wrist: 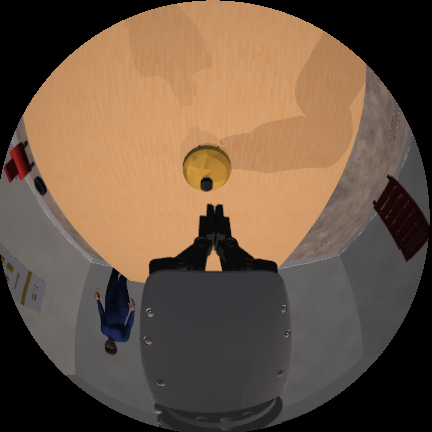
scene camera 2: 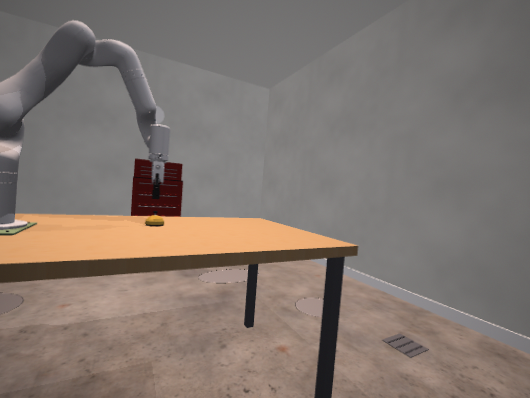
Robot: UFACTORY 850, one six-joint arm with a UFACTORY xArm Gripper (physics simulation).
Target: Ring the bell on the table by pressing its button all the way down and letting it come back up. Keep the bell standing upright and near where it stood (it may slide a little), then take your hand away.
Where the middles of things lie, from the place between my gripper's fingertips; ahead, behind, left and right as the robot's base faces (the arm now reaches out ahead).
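My gripper: 10 mm left of the yellow bell [wrist: 210, 161], 90 mm higher than it.
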